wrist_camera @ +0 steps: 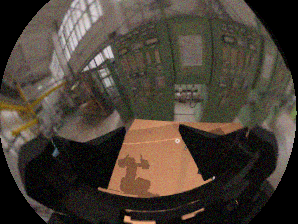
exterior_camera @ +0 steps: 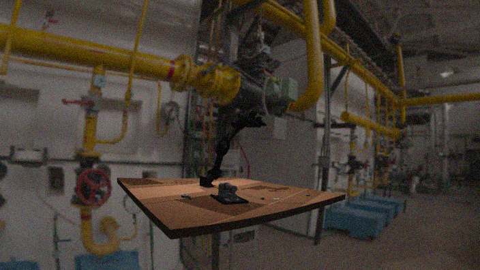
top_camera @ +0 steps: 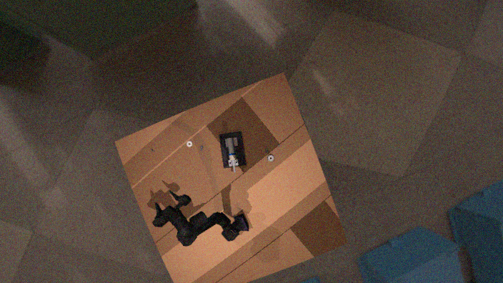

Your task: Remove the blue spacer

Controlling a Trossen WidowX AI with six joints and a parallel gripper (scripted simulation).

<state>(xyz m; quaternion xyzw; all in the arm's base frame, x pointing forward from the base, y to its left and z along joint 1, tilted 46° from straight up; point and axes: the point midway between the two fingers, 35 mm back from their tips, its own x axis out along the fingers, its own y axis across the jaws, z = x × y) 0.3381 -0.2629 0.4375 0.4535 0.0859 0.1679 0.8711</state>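
My gripper tip is now 390 mm above the grey shaft, 320 mm to the left of it and 30 mm past it. The rest, counted from my gripper tip: blue spacer 400 mm below, 330 mm to the right, 10 mm ahead.
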